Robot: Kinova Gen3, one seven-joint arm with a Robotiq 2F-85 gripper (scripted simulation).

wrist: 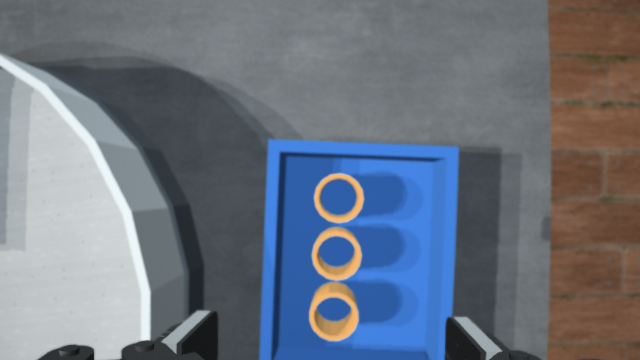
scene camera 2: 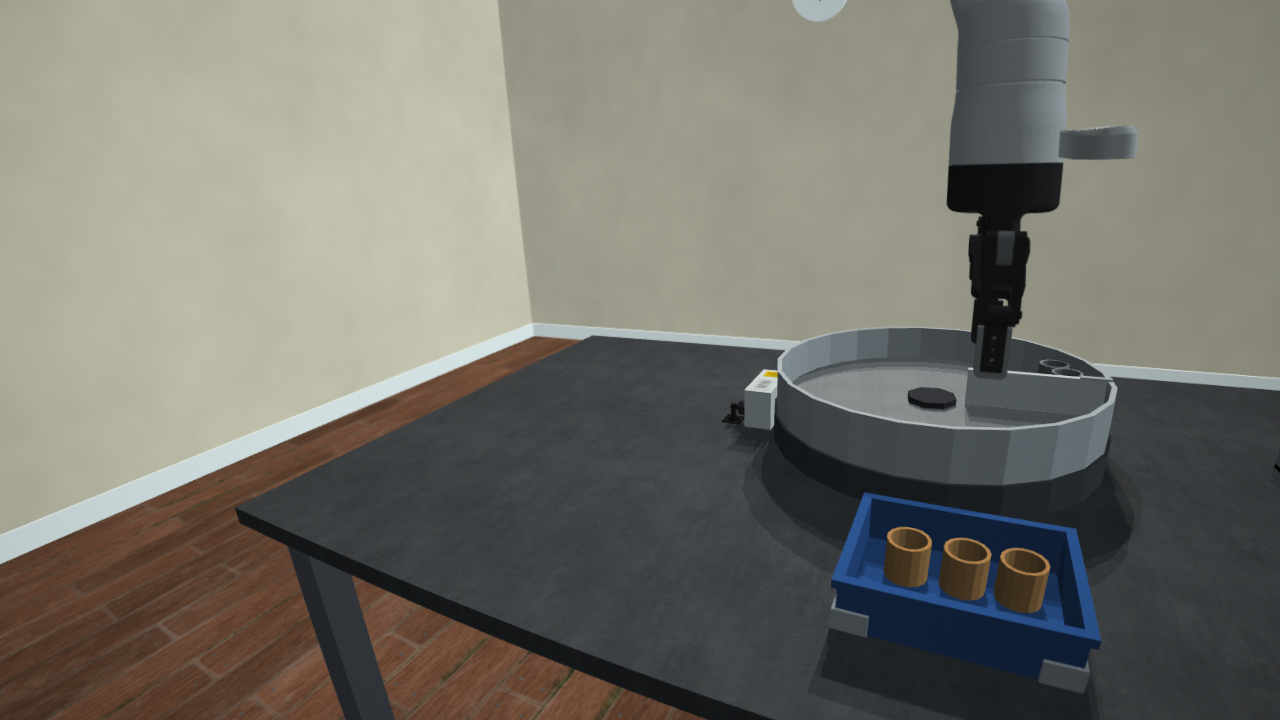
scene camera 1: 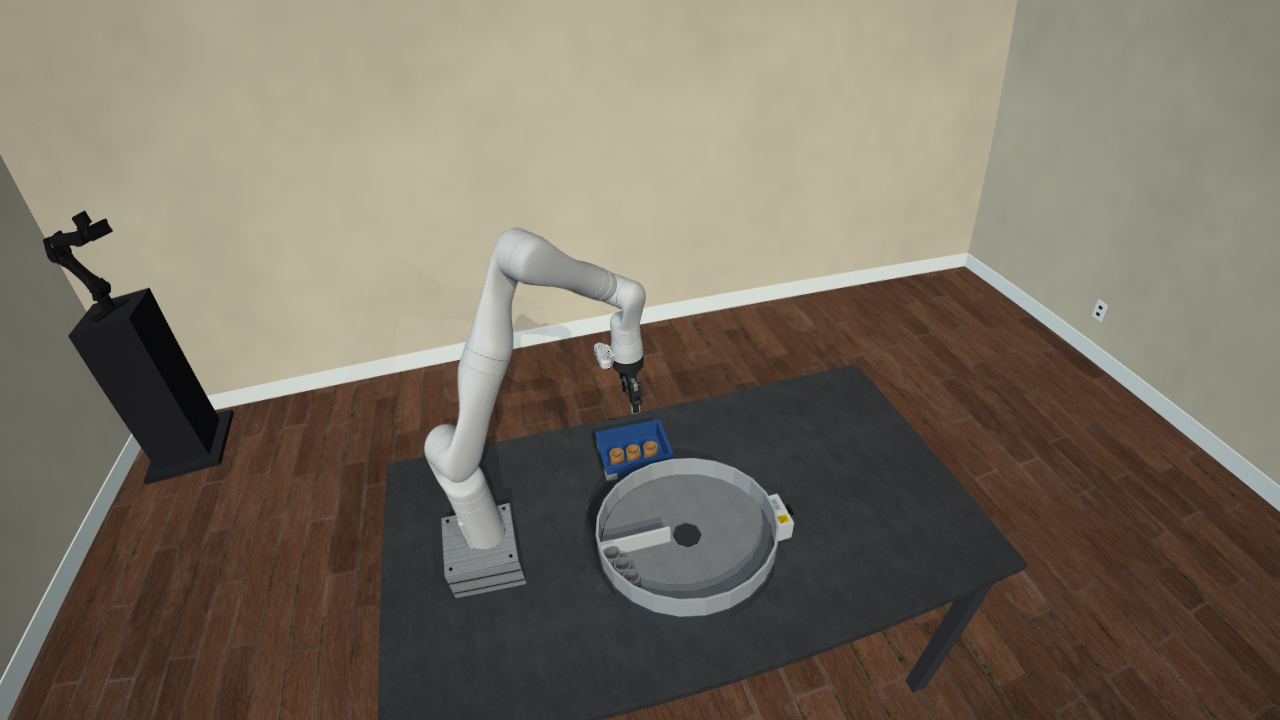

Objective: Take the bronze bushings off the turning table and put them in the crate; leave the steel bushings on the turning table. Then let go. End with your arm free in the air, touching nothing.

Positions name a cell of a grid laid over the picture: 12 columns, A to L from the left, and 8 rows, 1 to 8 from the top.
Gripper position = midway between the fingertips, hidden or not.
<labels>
My gripper shows in the wrist view (G8), in scene camera 2 (J4) and in scene camera 1 (F5).
</labels>
